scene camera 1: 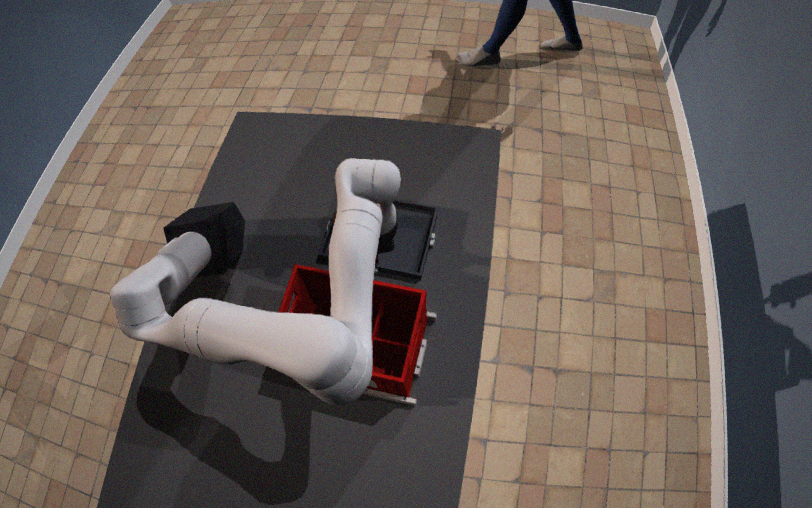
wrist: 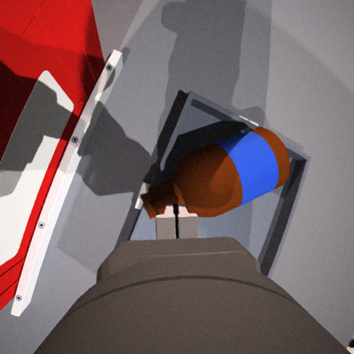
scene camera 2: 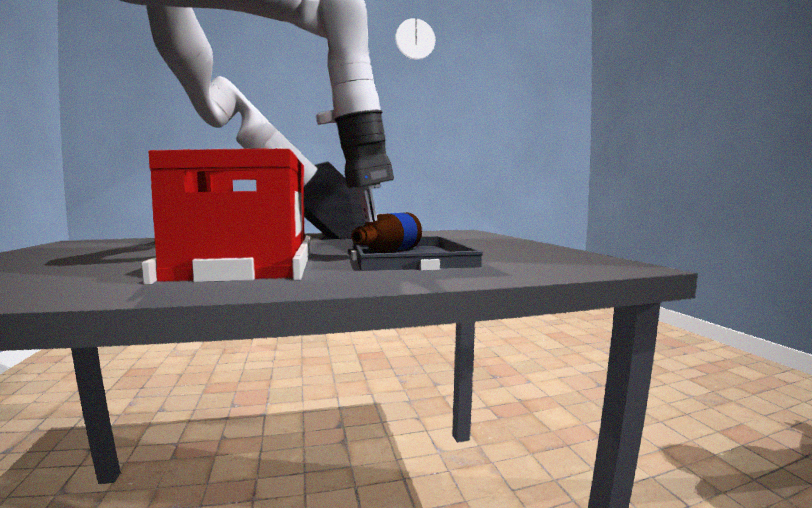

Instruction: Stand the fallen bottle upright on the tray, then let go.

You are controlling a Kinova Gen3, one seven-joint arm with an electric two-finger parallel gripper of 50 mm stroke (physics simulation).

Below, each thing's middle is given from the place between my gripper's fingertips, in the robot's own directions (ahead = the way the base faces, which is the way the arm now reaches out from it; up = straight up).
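There is the brown bottle [scene camera 2: 391,232], 5 cm to the left of my hand and 5 cm behind it, and 3 cm below it as well. The red crate [scene camera 2: 197,215] is 21 cm to the right of my hand, 4 cm behind it and 2 cm above it. As for the dark tray [scene camera 1: 416,221], I find it 1 cm ahead of my hand, 7 cm to the left of it and 6 cm below it.
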